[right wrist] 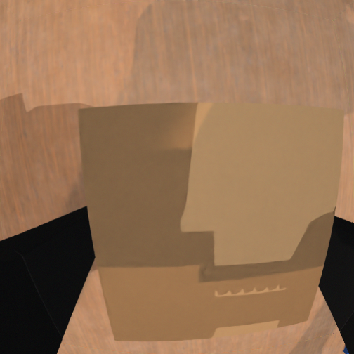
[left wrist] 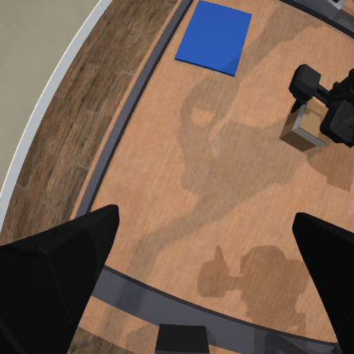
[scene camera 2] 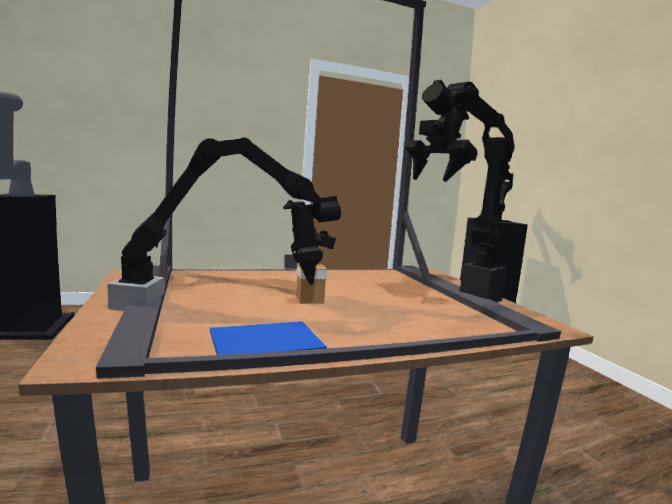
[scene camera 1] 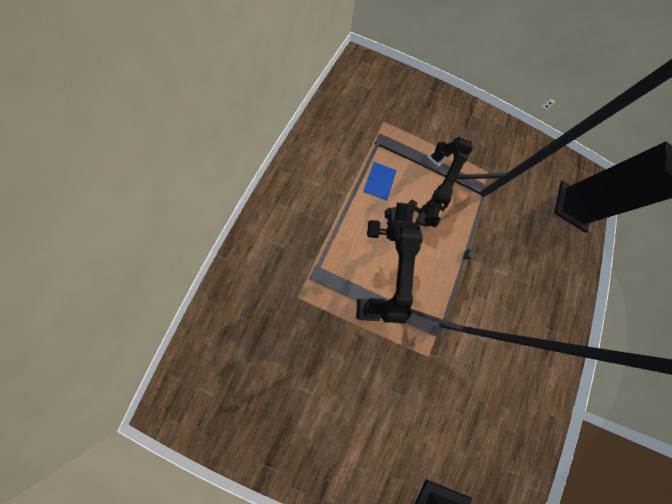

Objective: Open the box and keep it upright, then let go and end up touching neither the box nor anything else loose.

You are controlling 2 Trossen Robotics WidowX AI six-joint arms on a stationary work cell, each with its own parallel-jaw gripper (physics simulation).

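Frame: origin at the left arm's base, x back, y right, z up, level; metres.
Seen in the pictures: left gripper, between the fingertips: [scene camera 2: 428, 180] [scene camera 1: 387, 228]; right gripper, between the fingertips: [scene camera 2: 308, 280] [scene camera 1: 415, 219]; left arm's base, origin of its link: [scene camera 2: 485, 265] [scene camera 1: 370, 310]; right arm's base, origin of its link: [scene camera 2: 136, 280] [scene camera 1: 437, 156].
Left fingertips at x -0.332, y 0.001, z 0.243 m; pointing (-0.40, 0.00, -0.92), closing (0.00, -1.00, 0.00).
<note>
Offsets run from my left fingertips to a thing's top centre. Level surfaces: height alone.
A small brown box {dx -0.159, dy +0.242, dz -0.256 m} [scene camera 2: 318, 291] [left wrist: 298, 137] [right wrist: 265, 175] with a pale band near its top stands upright on the table. Its tan top looks flat and shut in the left wrist view, where the right arm hides part of it. My right gripper [scene camera 2: 309, 279] [right wrist: 200, 213] is open and low over the box. In the right wrist view its fingers are at opposite sides of the box; whether they touch it I cannot tell. My left gripper [scene camera 2: 430, 178] [left wrist: 208, 218] is open and empty, high above the table and away from the box.
A flat blue mat {dx -0.409, dy +0.053, dz -0.343 m} [scene camera 1: 379, 181] [scene camera 2: 265, 337] [left wrist: 214, 39] lies on the wooden table {dz -0.352 m} [scene camera 1: 352, 254] [scene camera 2: 189, 303]. A dark frame rail [scene camera 2: 336, 355] [left wrist: 117, 134] runs along the table edge, with tall dark posts [scene camera 2: 172, 108] [scene camera 2: 414, 59] at the far side.
</note>
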